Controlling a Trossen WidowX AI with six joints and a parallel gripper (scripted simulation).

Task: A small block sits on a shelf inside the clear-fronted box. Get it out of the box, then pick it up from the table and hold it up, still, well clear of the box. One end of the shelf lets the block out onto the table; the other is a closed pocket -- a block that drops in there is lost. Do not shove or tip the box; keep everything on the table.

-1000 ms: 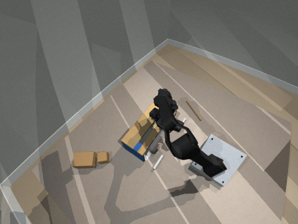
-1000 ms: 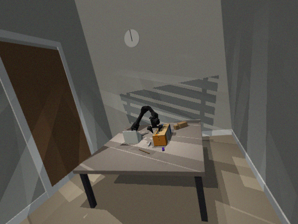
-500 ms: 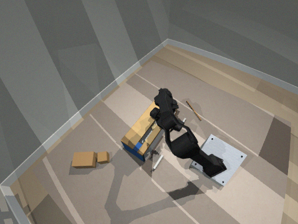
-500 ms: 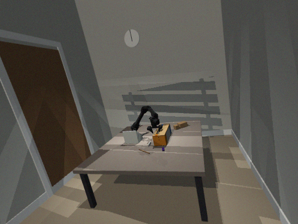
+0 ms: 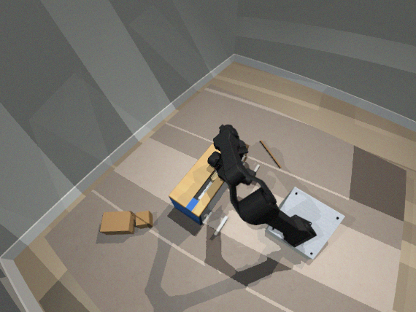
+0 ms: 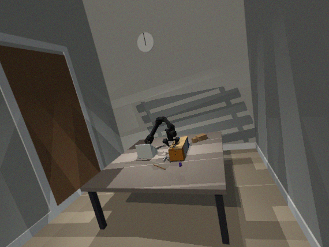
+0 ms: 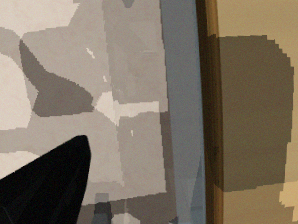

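The box is 40 mm ahead of my gripper tip and 30 mm below it. From my gripper tip the other things lie so: wooden stick 290 mm to the right, 90 mm below, 90 mm behind.
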